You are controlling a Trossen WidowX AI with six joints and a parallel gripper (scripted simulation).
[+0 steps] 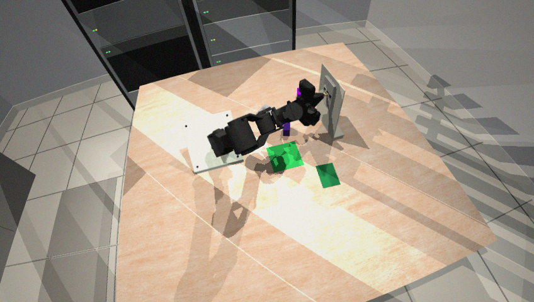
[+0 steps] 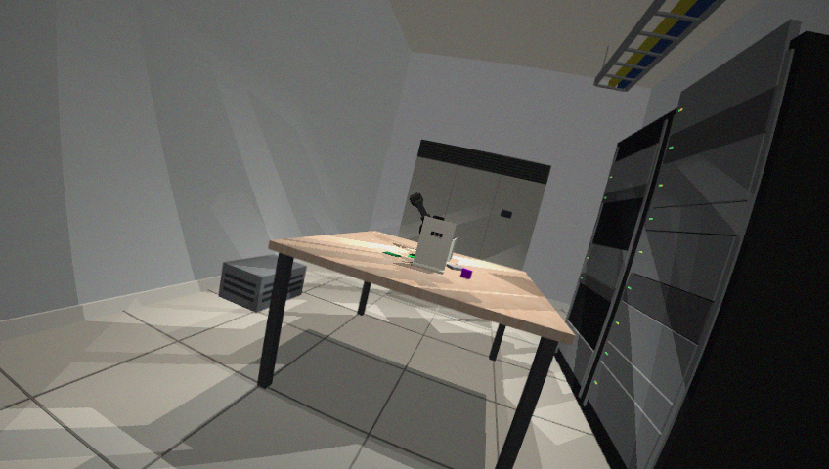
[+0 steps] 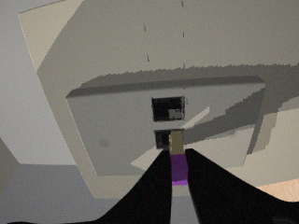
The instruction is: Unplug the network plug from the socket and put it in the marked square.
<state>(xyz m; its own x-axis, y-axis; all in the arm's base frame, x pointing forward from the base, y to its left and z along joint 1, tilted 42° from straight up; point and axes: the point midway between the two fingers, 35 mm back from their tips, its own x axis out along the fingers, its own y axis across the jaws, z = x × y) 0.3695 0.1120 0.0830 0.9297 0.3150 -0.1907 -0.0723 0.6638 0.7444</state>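
My gripper tip is now 18 cm past the green marked square, 11 cm to the left of it and 18 cm above it. The rest, counted from my gripper tip: purple cube 2 cm behind, 20 cm to the left, 16 cm below; upright grey panel 4 cm ahead, 1 cm to the left, 6 cm below; network plug right at my gripper tip.
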